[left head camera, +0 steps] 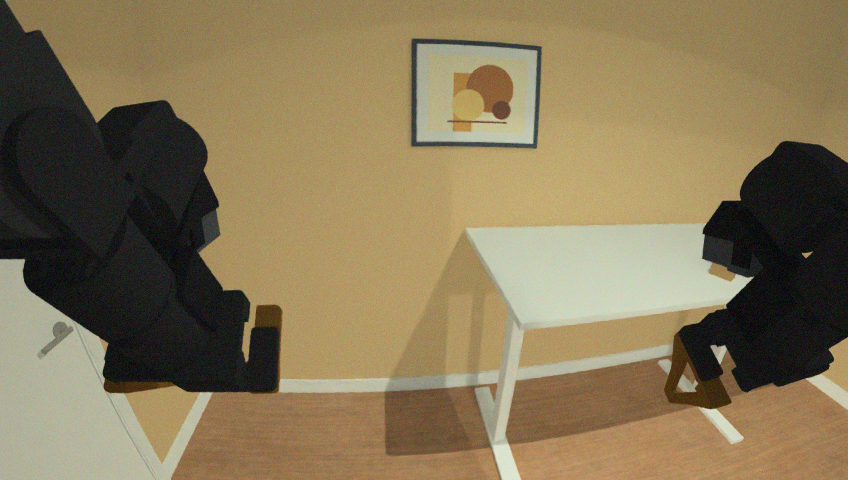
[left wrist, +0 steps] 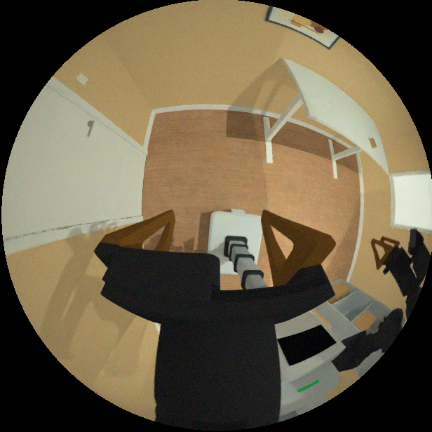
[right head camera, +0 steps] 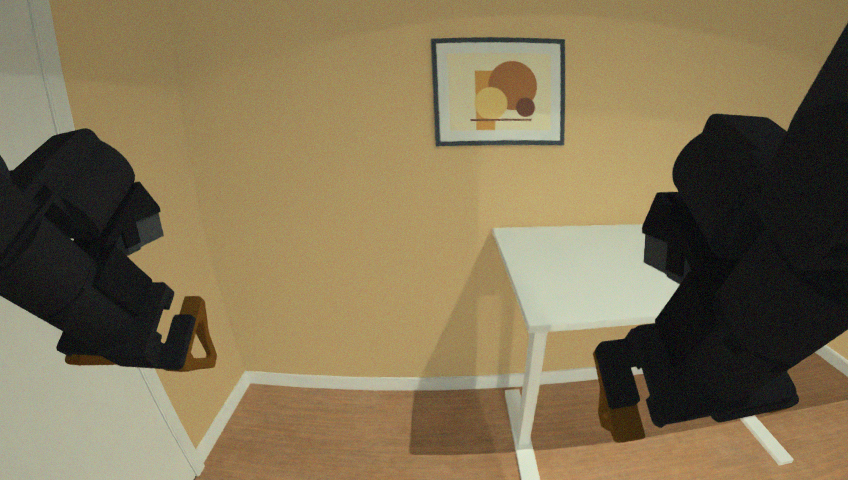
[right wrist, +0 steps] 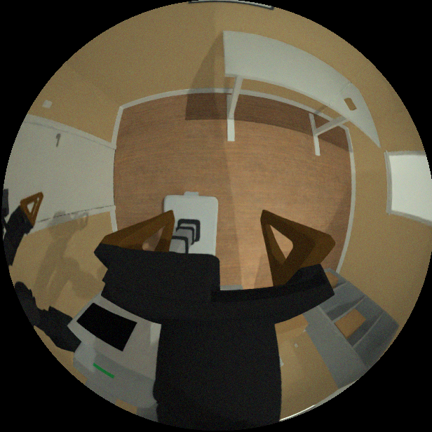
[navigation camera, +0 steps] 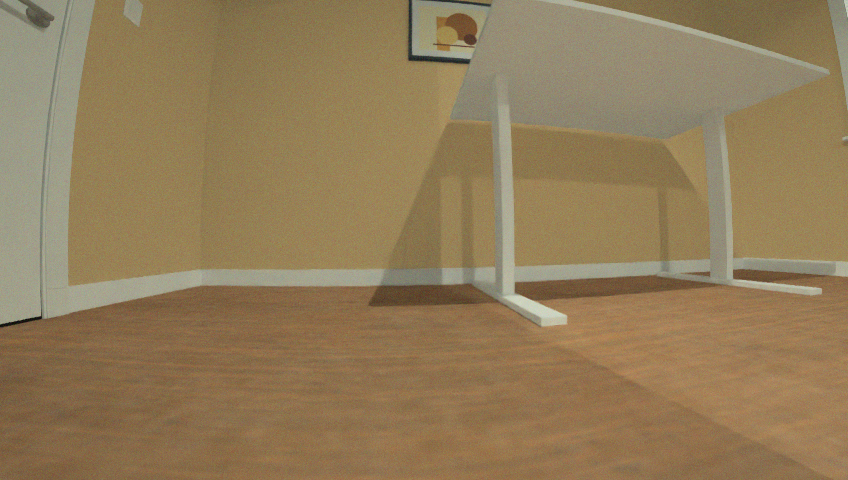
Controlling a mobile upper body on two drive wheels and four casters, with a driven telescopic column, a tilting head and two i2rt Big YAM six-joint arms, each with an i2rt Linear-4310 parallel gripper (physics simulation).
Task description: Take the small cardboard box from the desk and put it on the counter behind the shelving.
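Places are measured from the left arm's base along level axes (x ahead, y left, z up), in metres.
Pixels of known places: left gripper, fingertip midpoint: (left head camera: 227, 377) (right head camera: 176, 359); right gripper, fingertip midpoint: (left head camera: 704, 385) (right head camera: 653, 410).
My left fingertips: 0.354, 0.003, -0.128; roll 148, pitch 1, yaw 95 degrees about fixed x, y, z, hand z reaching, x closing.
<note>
Ahead of a thing's pixels: the offset from my left fingertips to its middle, as dx, dy, dz. "spot": to the spot under its first point.
The small cardboard box @[+0.782, -1.363, -0.307] (left head camera: 721, 271) (left wrist: 372, 143) (right wrist: 350, 104) lies on the white desk (left head camera: 595, 267) (right head camera: 583, 273) (left wrist: 340, 105) (right wrist: 280, 65) (navigation camera: 595, 65), toward the desk's right part. The right arm partly covers the box in the left head camera and hides it in the right head camera. My left gripper (left head camera: 196, 380) (left wrist: 217, 214) is open and empty, in the air left of the desk. My right gripper (left head camera: 723, 383) (right wrist: 217, 214) is open and empty, in the air in front of the desk, apart from the box. Grey shelving (right wrist: 330, 345) shows low right in the right wrist view. The counter does not show.
The desk's left leg @[spot: +0.926, -0.565, -0.791] (left head camera: 508, 368) (navigation camera: 504, 196) stands on a long foot. A white door (right head camera: 59, 404) (left wrist: 75, 165) is at the left. A window (left wrist: 412, 200) (right wrist: 412, 182) is in the wall at the right. A larger box (right wrist: 350, 324) sits in the shelving.
</note>
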